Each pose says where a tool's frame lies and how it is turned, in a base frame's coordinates. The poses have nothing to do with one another.
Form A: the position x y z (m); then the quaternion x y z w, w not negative.
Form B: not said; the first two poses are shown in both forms.
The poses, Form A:
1: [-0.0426 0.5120 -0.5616 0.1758 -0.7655 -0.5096 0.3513]
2: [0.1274 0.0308 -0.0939 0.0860 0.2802 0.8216 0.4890]
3: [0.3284 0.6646 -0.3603 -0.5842 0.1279 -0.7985 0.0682]
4: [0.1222 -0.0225 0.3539 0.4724 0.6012 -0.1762 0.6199]
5: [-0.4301 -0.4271 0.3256 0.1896 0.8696 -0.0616 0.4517]
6: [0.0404 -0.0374 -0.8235 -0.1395 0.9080 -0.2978 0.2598]
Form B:
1: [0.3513 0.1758 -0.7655 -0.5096 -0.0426 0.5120 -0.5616]
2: [0.4890 0.0860 0.2802 0.8216 0.1274 0.0308 -0.0939]
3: [0.0682 -0.5842 0.1279 -0.7985 0.3284 0.6646 -0.3603]
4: [0.6199 0.4724 0.6012 -0.1762 0.1222 -0.0225 0.3539]
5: [0.4517 0.1896 0.8696 -0.0616 -0.4301 -0.4271 0.3256]
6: [0.2598 -0.1395 0.9080 -0.2978 0.0404 -0.0374 -0.8235]
